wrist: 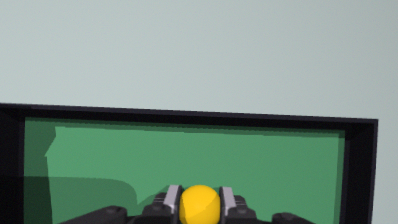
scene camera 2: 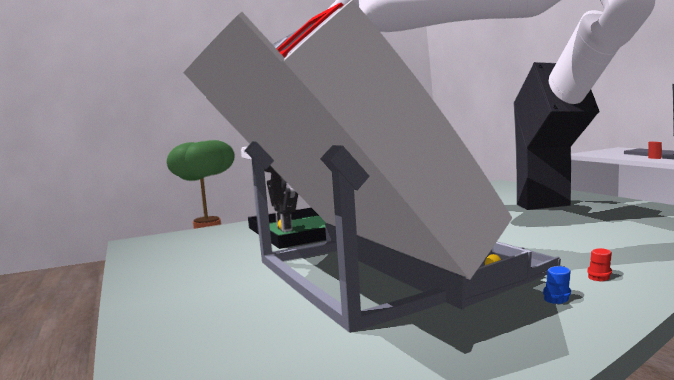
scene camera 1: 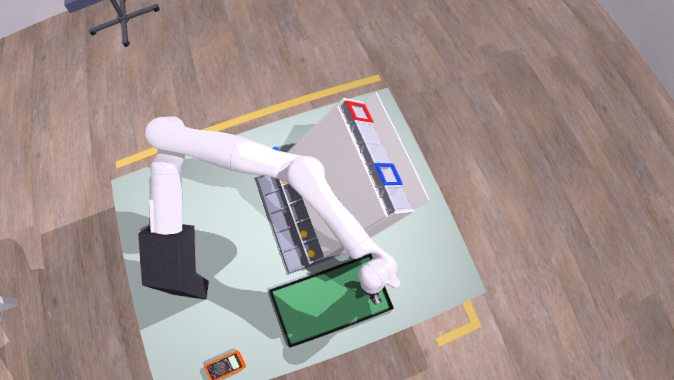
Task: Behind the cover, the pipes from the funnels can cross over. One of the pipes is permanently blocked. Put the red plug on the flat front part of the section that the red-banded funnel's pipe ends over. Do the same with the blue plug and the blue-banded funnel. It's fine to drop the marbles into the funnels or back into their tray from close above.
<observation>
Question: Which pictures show the green tray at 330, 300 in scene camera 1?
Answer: The wrist view, scene camera 2 and scene camera 1: all of them.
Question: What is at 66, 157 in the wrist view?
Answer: A green tray.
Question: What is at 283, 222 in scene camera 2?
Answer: My gripper.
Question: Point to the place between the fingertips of my gripper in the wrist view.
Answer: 200, 202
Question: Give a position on a green tray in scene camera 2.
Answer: At 308, 227
</observation>
